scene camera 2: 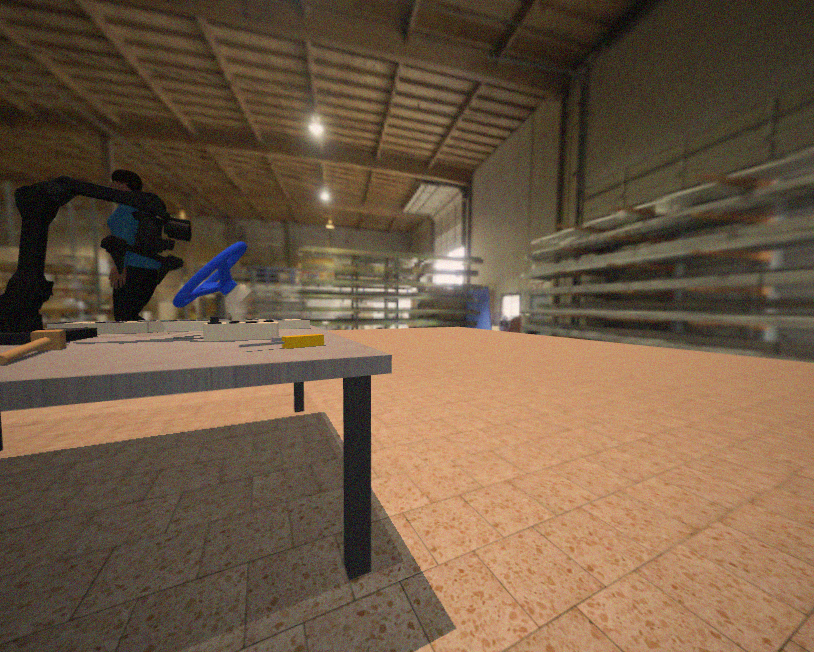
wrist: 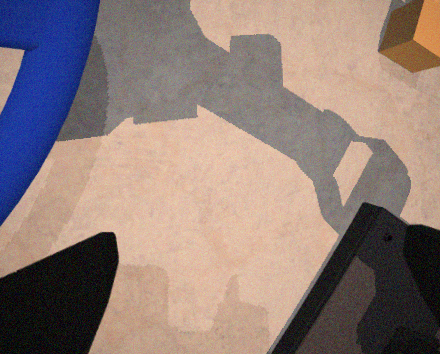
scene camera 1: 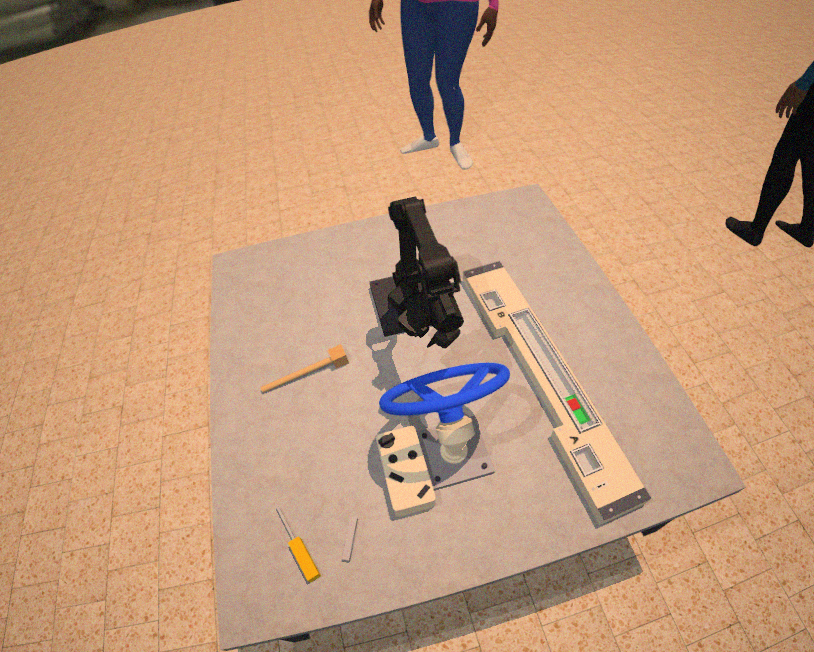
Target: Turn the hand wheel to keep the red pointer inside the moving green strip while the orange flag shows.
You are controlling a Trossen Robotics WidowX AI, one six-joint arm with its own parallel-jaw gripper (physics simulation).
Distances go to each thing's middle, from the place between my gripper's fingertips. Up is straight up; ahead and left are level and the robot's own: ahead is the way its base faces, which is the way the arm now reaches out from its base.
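Relative to the blue hand wheel [scene camera 1: 449, 408], my hand is 3 cm below and 18 cm short of it. From my hand: wooden mallet [scene camera 1: 337, 355] 13 cm behind, 30 cm to the right, 16 cm below; beige box [scene camera 1: 405, 493] 13 cm to the right, 26 cm ahead, 16 cm below. Going by their middles, the blue hand wheel is the nearest to my hand of the things named here.
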